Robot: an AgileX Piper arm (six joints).
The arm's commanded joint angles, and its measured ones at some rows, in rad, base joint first. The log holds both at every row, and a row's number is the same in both.
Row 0, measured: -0.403 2.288 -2.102 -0.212 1.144 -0.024
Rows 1 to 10, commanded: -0.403 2.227 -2.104 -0.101 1.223 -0.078; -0.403 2.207 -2.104 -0.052 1.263 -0.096; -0.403 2.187 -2.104 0.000 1.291 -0.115; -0.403 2.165 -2.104 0.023 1.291 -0.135; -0.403 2.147 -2.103 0.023 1.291 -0.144; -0.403 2.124 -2.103 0.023 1.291 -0.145; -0.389 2.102 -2.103 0.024 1.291 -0.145; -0.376 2.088 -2.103 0.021 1.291 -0.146; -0.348 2.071 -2.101 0.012 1.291 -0.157; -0.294 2.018 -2.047 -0.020 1.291 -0.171
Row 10, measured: -0.323 2.057 -2.084 0.000 1.213 -0.155
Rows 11 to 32, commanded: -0.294 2.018 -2.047 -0.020 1.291 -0.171; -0.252 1.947 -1.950 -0.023 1.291 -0.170; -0.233 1.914 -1.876 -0.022 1.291 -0.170; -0.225 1.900 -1.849 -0.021 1.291 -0.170; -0.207 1.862 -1.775 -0.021 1.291 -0.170; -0.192 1.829 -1.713 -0.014 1.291 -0.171; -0.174 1.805 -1.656 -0.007 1.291 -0.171; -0.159 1.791 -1.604 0.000 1.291 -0.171; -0.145 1.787 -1.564 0.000 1.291 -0.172; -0.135 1.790 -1.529 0.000 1.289 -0.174; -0.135 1.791 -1.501 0.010 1.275 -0.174; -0.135 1.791 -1.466 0.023 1.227 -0.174; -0.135 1.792 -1.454 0.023 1.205 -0.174; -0.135 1.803 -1.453 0.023 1.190 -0.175; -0.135 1.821 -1.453 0.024 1.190 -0.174; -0.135 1.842 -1.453 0.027 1.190 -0.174; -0.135 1.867 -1.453 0.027 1.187 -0.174; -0.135 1.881 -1.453 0.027 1.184 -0.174; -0.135 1.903 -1.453 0.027 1.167 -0.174; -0.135 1.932 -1.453 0.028 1.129 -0.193; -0.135 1.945 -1.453 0.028 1.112 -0.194; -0.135 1.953 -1.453 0.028 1.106 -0.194
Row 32, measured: -0.136 1.935 -1.459 0.019 1.131 -0.180
